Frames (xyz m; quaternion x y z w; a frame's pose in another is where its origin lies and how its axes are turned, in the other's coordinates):
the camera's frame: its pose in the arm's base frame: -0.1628 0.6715 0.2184 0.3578 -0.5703 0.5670 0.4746
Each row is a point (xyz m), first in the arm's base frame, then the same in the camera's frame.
Working: the arm's base frame: its pose in the camera's frame: -0.3420 -0.1548 0.6198 -0.3578 0.5703 -0.5670 0.4746

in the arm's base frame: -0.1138 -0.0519 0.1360
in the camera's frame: -0.1865 -0.0941 0.6992
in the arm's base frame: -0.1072 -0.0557 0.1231
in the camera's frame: -0.2012 -0.0968 0.7008
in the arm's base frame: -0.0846 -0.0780 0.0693
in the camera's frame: -0.2617 -0.1039 0.7147
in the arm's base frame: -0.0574 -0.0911 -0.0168
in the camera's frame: -0.3529 -0.1045 0.7159
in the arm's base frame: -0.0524 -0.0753 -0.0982
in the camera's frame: -0.4294 -0.0827 0.6920
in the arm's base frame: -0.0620 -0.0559 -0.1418
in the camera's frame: -0.4653 -0.0582 0.6701
